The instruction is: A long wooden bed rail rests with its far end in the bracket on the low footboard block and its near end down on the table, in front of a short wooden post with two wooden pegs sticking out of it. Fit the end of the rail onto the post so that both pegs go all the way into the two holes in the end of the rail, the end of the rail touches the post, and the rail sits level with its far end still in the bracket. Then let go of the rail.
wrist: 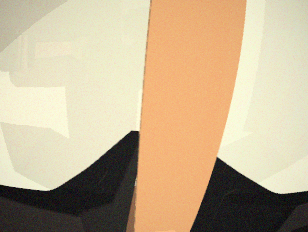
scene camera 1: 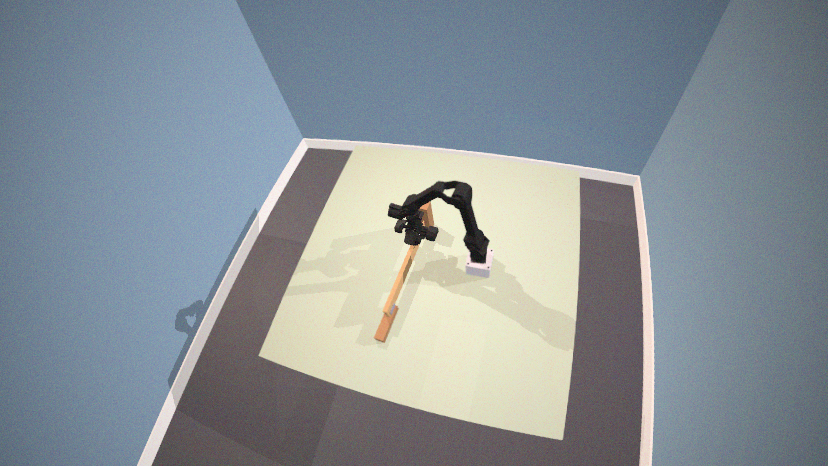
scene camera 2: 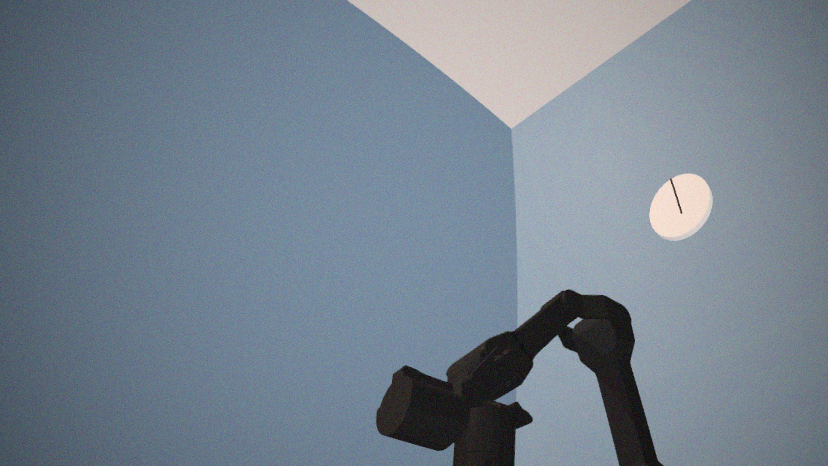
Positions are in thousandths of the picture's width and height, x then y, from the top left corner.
Labels:
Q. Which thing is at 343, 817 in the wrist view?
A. The gripper.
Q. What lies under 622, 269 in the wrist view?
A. A long wooden rail.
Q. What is the gripper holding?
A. A long wooden rail.

